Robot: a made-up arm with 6 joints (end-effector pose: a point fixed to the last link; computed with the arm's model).
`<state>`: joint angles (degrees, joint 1 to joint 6).
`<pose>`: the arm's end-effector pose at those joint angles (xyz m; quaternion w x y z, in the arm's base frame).
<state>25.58 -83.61 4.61 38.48 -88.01 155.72</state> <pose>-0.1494 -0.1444 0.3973 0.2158 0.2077 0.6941 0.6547</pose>
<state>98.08 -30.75 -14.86 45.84 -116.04 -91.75</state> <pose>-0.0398 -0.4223 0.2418 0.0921 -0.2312 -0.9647 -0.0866</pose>
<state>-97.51 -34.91 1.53 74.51 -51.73 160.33</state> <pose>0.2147 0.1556 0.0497 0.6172 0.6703 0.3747 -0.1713</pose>
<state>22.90 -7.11 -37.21 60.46 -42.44 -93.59</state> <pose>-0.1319 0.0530 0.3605 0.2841 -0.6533 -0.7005 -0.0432</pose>
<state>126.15 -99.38 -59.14 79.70 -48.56 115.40</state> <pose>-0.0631 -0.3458 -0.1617 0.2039 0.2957 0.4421 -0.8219</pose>
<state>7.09 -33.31 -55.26 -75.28 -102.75 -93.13</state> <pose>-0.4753 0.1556 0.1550 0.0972 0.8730 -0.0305 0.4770</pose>
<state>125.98 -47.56 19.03 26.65 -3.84 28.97</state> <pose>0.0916 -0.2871 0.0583 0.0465 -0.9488 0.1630 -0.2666</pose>
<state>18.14 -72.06 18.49 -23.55 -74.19 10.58</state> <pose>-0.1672 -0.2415 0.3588 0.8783 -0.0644 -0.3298 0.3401</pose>
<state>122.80 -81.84 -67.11 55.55 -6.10 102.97</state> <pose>-0.1153 -0.3319 -0.1104 0.4966 -0.0882 0.4675 -0.7260</pose>
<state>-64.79 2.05 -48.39 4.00 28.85 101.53</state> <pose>0.1301 0.2234 0.0409 0.7622 -0.3470 -0.2579 0.4819</pose>
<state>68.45 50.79 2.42 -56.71 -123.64 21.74</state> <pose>-0.1870 -0.2527 0.4421 0.8376 0.0578 0.4799 -0.2543</pose>
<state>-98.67 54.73 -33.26 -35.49 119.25 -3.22</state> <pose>0.3260 0.0803 0.0726 0.2743 0.3901 0.4270 -0.7683</pose>
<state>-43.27 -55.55 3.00 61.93 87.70 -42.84</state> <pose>0.0095 0.3239 0.1843 0.6950 0.0868 -0.4242 -0.5740</pose>
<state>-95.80 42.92 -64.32 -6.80 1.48 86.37</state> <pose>0.2151 0.0120 -0.0247 0.4573 -0.8848 0.0859 -0.0249</pose>
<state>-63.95 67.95 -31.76 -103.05 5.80 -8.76</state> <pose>0.2309 0.0664 0.0161 0.8759 0.4711 -0.0289 -0.1002</pose>
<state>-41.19 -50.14 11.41 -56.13 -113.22 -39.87</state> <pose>-0.2195 0.2569 0.3983 0.4609 -0.8538 0.2269 -0.0850</pose>
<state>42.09 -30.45 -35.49 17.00 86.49 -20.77</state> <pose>-0.2432 -0.0462 0.3754 0.2076 0.5966 -0.6091 -0.4796</pose>
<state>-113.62 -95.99 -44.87 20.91 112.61 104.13</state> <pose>0.1018 0.3305 -0.1483 0.3857 0.5682 -0.4196 0.5936</pose>
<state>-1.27 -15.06 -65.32 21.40 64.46 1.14</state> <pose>-0.1028 0.2397 0.2172 0.3122 0.0496 -0.9459 0.0733</pose>
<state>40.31 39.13 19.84 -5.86 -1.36 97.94</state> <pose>-0.1526 -0.1867 0.3004 0.5507 0.4626 -0.6679 -0.1914</pose>
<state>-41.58 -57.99 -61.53 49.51 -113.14 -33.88</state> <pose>-0.1359 0.3905 0.1455 0.1123 0.7697 -0.0105 -0.6284</pose>
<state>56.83 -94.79 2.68 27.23 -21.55 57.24</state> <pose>-0.1294 -0.2741 0.2497 0.0407 0.6147 -0.2572 0.7446</pose>
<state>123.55 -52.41 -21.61 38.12 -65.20 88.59</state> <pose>0.0459 -0.4036 0.0150 0.1161 -0.3676 0.3670 -0.8466</pose>
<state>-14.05 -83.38 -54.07 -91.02 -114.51 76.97</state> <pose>-0.5132 -0.0191 0.1282 0.9014 0.0269 -0.4321 -0.0058</pose>
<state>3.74 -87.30 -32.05 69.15 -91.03 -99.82</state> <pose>-0.3136 0.0740 0.3723 0.2503 0.1900 0.9056 -0.2848</pose>
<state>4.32 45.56 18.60 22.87 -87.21 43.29</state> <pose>-0.1815 -0.0674 0.3896 0.9717 0.0644 -0.0456 -0.2226</pose>
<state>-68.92 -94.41 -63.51 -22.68 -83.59 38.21</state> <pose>-0.2904 0.2745 0.1993 0.5509 -0.7095 -0.2032 0.3896</pose>
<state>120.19 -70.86 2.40 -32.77 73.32 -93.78</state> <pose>0.1048 -0.3621 0.0068 0.6441 0.4473 0.4575 -0.4193</pose>
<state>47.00 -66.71 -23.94 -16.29 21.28 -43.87</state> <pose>-0.2394 -0.2677 0.2418 0.4539 0.3350 -0.6378 -0.5245</pose>
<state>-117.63 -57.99 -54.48 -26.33 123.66 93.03</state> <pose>0.1558 0.2748 -0.2244 0.1825 0.2377 -0.2311 0.9256</pose>
